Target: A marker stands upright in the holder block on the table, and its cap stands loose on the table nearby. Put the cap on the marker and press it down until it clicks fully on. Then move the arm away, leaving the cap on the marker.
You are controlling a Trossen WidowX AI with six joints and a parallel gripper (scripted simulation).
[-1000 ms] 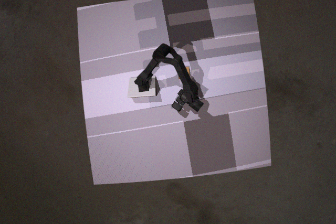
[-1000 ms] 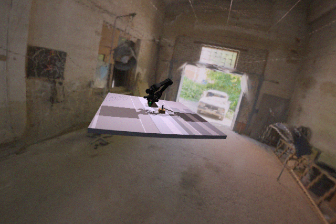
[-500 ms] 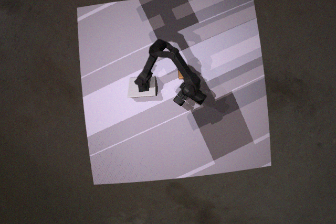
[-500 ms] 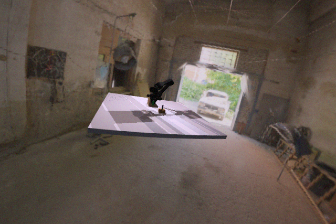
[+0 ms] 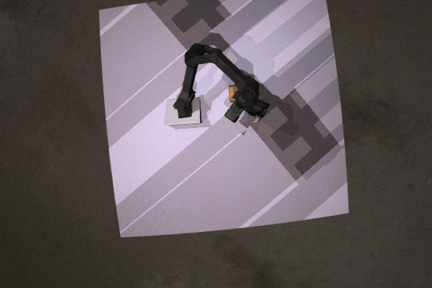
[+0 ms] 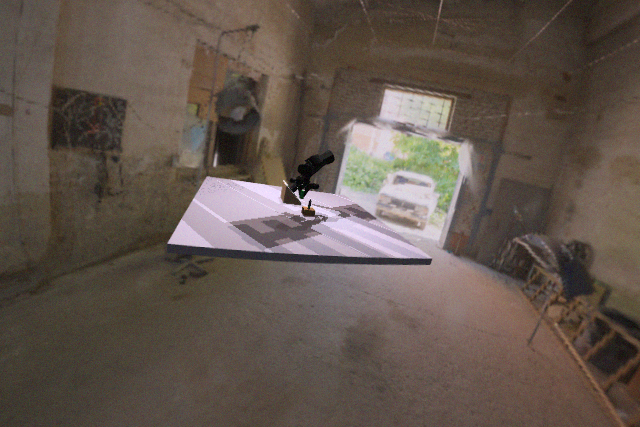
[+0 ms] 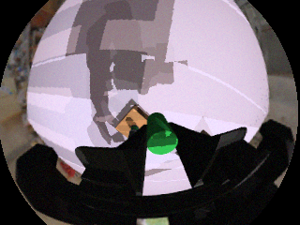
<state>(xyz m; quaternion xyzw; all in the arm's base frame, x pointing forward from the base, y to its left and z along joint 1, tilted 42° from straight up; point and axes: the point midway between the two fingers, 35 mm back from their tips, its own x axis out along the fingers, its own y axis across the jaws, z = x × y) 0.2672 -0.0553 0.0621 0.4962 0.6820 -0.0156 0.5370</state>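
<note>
The holder block lies 6 cm to the left of my gripper tip and 10 cm below it. From my gripper tip the other things lie so: green marker cap: 1 cm above.
</note>
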